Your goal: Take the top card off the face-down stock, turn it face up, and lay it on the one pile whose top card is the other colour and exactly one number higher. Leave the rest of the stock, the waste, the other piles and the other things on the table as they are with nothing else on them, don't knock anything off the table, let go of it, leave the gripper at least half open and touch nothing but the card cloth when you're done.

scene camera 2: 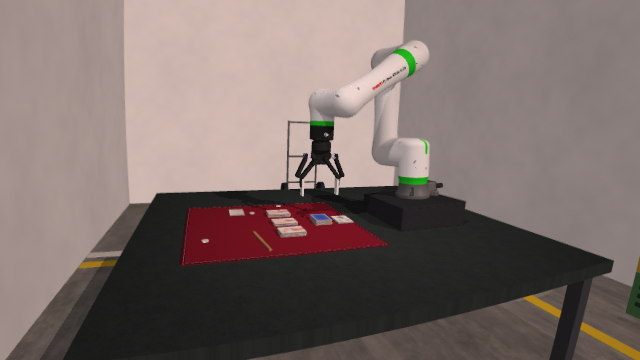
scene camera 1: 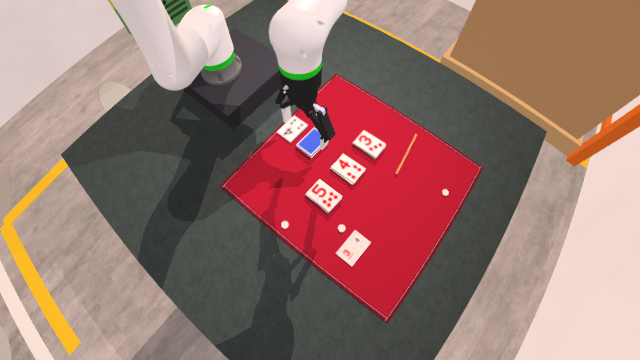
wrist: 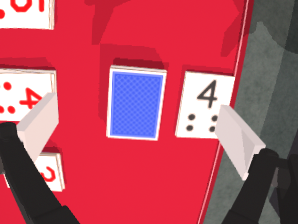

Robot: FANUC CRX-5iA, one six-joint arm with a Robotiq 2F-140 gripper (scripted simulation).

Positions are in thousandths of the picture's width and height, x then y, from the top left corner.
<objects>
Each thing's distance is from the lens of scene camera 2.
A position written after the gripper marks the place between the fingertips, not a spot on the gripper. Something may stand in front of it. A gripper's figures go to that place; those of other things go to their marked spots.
gripper (scene camera 2: 499, 540): 130 cm
red card cloth (scene camera 2: 360, 660): 112 cm
</objects>
